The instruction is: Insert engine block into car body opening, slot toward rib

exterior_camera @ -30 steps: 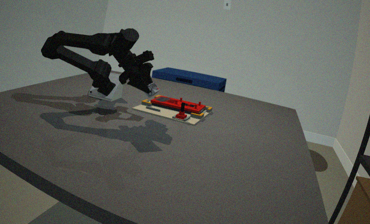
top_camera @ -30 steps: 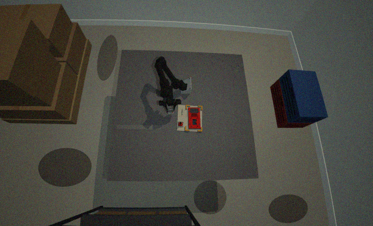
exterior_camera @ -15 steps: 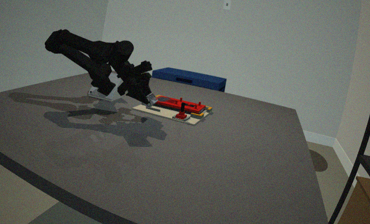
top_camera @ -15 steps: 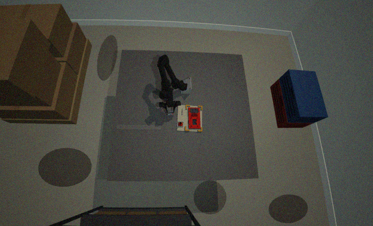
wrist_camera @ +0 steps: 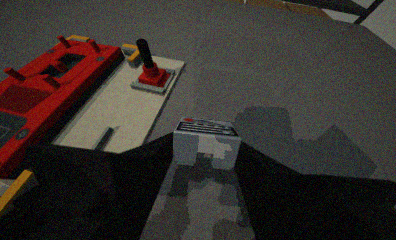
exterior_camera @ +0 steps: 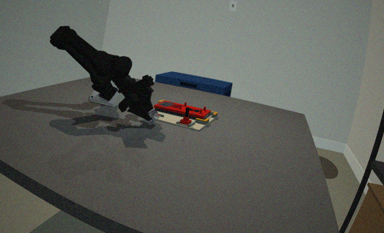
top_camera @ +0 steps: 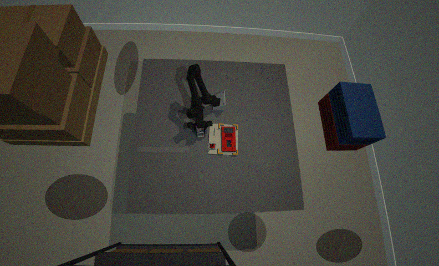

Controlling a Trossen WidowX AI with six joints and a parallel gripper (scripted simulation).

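My gripper tip is 11 cm to the right of the dark post, 7 cm short of it and 1 cm below it. Also, from my gripper tip: grey engine block (1 cm behind).
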